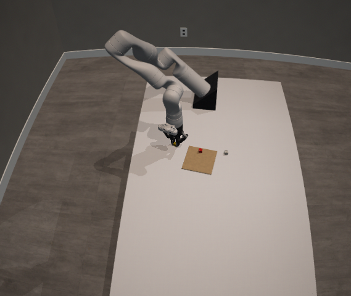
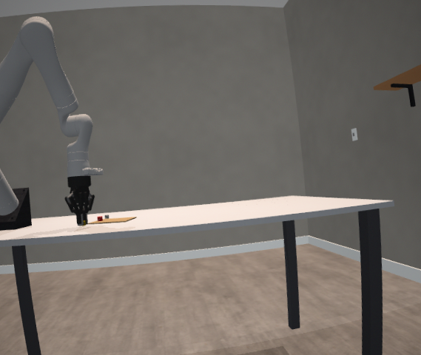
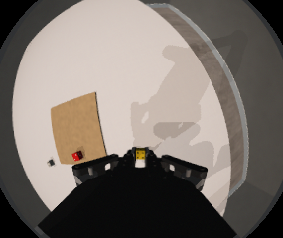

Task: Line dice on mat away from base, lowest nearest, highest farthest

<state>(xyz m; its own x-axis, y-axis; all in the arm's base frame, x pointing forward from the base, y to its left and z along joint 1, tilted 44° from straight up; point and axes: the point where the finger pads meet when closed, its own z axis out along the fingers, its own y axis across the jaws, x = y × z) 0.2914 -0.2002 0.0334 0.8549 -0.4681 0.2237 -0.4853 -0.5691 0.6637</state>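
My gripper is now 11 cm to the right of the square mat, 10 cm short of it and 2 cm above it. From my hand the other things lie so: yellow die (1 cm below); red die (12 cm to the left, 5 cm ahead, 1 cm below); white die (24 cm to the left, 6 cm ahead, 2 cm below).
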